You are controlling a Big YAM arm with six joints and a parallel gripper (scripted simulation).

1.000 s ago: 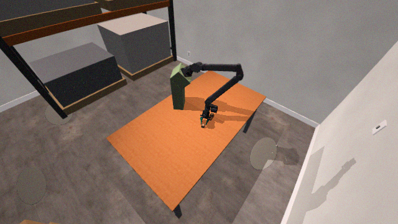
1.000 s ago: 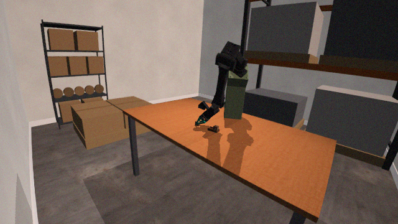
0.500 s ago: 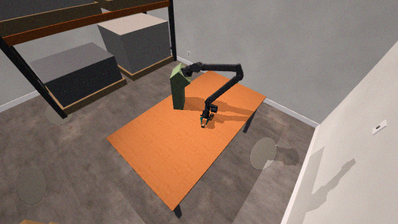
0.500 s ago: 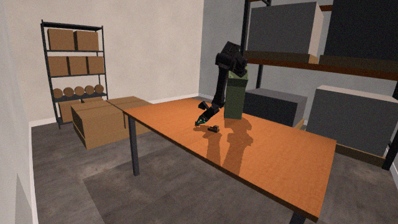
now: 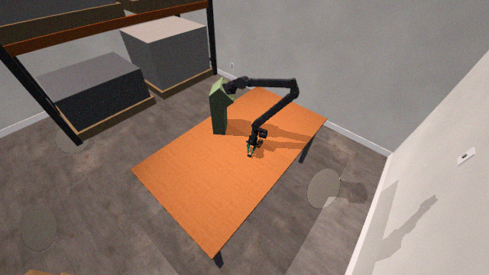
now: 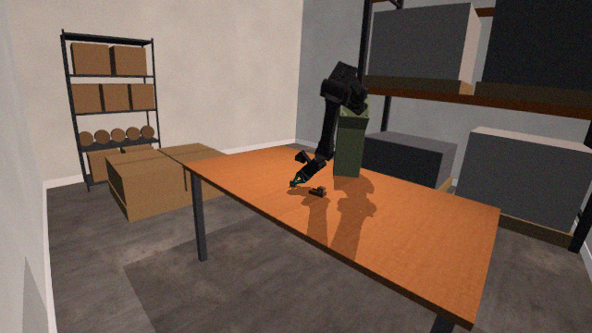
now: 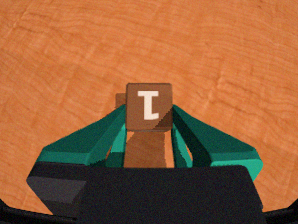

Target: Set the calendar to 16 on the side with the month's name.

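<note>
The brown calendar cube lies 10 mm to the right of my hand and 10 mm below it. The rest, counted from my hand: dark calendar tray 140 mm to the left, 50 mm behind, 20 mm below.
</note>
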